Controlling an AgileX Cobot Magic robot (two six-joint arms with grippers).
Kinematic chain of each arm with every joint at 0, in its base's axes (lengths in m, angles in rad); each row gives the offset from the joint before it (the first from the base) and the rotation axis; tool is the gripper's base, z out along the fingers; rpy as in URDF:
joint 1: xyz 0 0 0.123 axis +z
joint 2: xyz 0 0 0 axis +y
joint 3: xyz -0.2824 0 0.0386 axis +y
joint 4: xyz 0.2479 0 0.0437 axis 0.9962 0 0.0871
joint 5: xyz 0 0 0 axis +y
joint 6: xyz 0.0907 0 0.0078 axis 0.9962 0 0.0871
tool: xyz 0 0 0 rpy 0 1.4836 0
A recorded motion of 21 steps. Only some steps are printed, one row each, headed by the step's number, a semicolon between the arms.
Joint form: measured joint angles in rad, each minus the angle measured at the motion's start. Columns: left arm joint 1, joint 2, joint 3, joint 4, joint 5, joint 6; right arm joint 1, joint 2, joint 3, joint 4, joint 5, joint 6.
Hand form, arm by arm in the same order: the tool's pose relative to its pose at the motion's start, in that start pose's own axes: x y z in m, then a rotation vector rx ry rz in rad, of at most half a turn. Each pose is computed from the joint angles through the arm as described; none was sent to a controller.
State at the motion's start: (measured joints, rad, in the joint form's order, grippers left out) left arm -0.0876 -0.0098 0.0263 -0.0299 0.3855 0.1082; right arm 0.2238 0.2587 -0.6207 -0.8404 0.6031 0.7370
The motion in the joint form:
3: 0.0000 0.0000 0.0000 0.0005 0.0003 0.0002; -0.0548 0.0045 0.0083 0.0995 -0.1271 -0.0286
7: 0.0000 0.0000 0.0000 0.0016 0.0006 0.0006; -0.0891 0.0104 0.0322 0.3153 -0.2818 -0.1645
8: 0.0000 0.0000 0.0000 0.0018 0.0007 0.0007; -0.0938 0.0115 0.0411 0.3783 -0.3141 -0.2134
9: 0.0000 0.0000 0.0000 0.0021 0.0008 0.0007; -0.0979 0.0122 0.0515 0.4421 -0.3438 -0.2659
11: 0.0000 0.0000 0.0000 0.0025 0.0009 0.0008; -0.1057 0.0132 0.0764 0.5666 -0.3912 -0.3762
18: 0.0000 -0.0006 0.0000 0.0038 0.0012 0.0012; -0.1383 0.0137 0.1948 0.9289 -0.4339 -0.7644
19: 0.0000 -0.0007 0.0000 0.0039 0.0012 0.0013; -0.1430 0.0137 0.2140 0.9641 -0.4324 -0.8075
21: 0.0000 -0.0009 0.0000 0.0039 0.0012 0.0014; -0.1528 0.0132 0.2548 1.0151 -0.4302 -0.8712
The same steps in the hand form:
3: 0.0000 0.0000 0.0000 -0.0002 0.0003 0.0007; -0.0032 0.0092 0.0006 -0.0675 -0.0509 0.0499
7: 0.0001 0.0000 0.0000 -0.0005 0.0007 0.0021; -0.0031 0.0229 0.0023 -0.1914 -0.0989 0.1015
8: 0.0001 0.0001 0.0000 -0.0006 0.0008 0.0024; -0.0021 0.0258 0.0028 -0.2190 -0.1077 0.1101
9: 0.0001 0.0001 0.0000 -0.0007 0.0009 0.0026; -0.0007 0.0285 0.0034 -0.2434 -0.1156 0.1167
11: 0.0001 0.0001 0.0000 -0.0008 0.0010 0.0031; 0.0040 0.0328 0.0052 -0.2791 -0.1234 0.1231
18: 0.0001 0.0001 0.0000 -0.0013 0.0008 0.0047; 0.0393 0.0409 0.0148 -0.3142 -0.0455 0.0709
19: 0.0001 0.0001 0.0000 -0.0014 0.0007 0.0049; 0.0457 0.0416 0.0162 -0.3149 -0.0269 0.0594
21: 0.0001 0.0001 -0.0001 -0.0014 0.0005 0.0050; 0.0594 0.0426 0.0188 -0.3132 0.0119 0.0403

